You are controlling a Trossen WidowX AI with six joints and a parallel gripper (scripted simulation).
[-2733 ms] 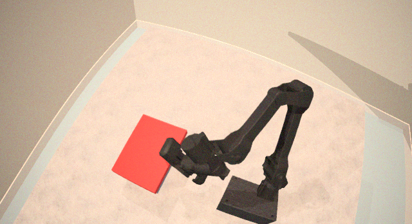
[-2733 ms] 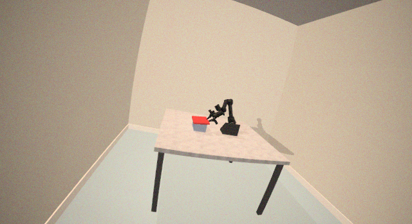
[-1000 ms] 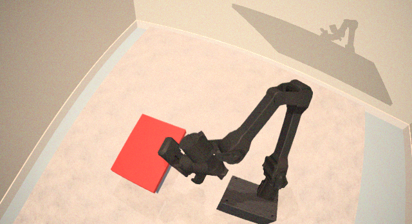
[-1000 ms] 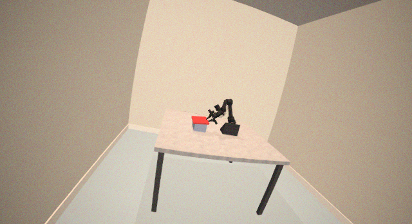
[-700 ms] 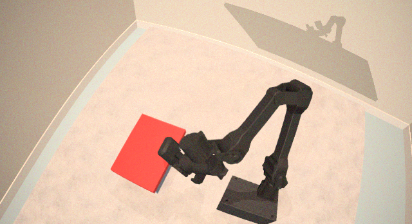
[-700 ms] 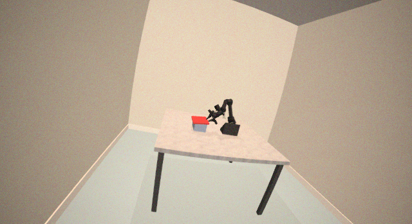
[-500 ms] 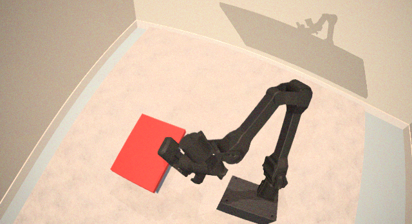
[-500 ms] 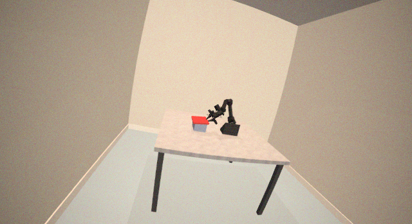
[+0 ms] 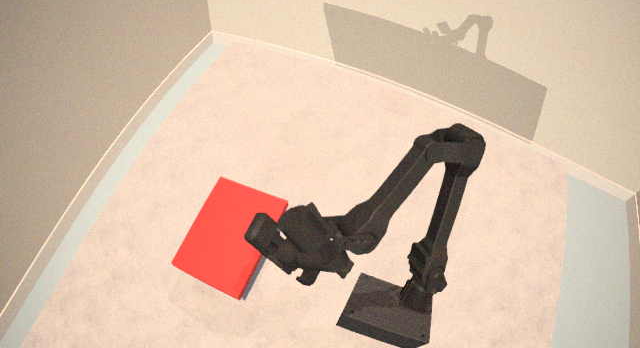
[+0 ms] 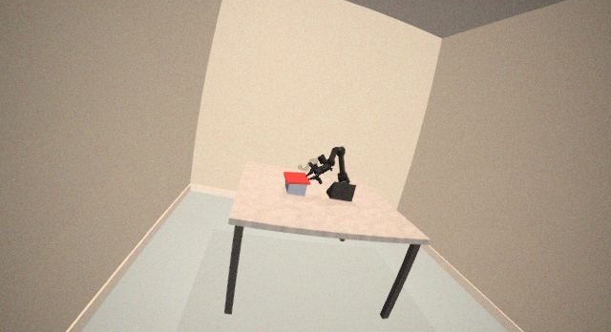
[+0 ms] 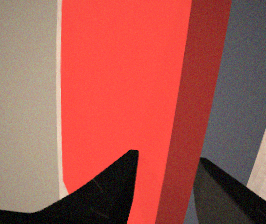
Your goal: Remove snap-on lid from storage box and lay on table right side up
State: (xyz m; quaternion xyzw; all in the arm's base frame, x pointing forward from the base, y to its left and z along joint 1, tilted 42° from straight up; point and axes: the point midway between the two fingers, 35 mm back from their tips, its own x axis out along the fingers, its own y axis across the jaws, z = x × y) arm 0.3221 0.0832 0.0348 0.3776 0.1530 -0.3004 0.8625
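The red lid is 80 mm ahead of my gripper tip. From my gripper tip the other things lie so: storage box (70 mm ahead, 60 mm below).
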